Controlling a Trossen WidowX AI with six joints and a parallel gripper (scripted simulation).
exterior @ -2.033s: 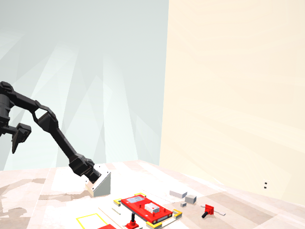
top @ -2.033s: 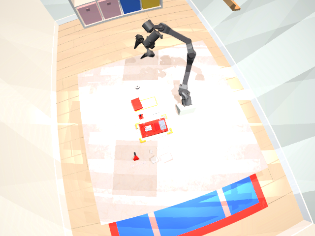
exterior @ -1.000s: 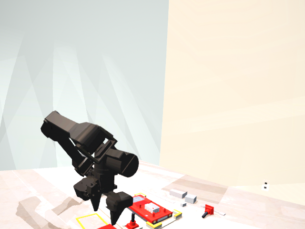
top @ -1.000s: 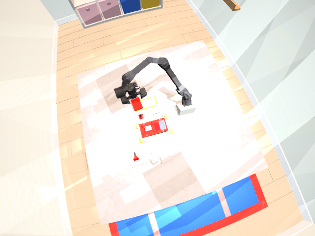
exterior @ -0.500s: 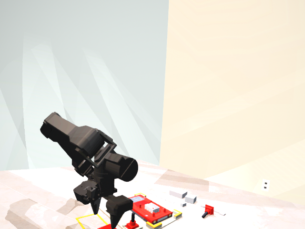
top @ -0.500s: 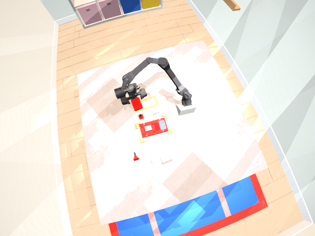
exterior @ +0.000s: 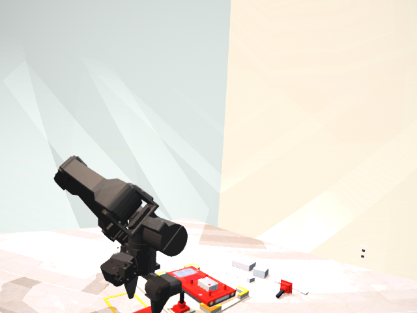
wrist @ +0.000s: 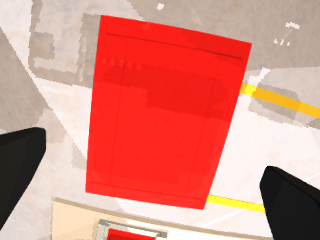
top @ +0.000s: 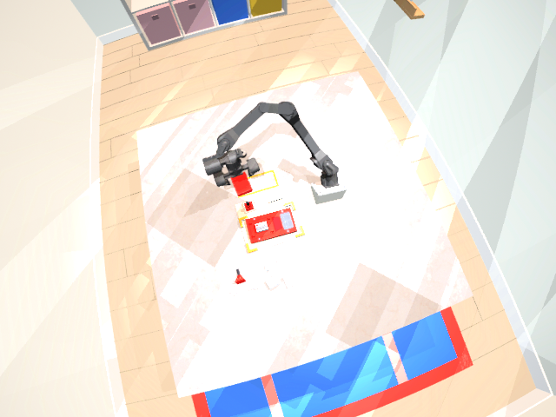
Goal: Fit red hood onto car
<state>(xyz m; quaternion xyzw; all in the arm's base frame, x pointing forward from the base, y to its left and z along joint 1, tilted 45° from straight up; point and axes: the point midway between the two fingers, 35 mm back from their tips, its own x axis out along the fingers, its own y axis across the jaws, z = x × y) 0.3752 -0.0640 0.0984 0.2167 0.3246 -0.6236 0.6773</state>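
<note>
The red hood lies 40 mm below my gripper tip. The rest, counted from my gripper tip: white engine block: 50 mm behind, 230 mm to the left, 30 mm below.
</note>
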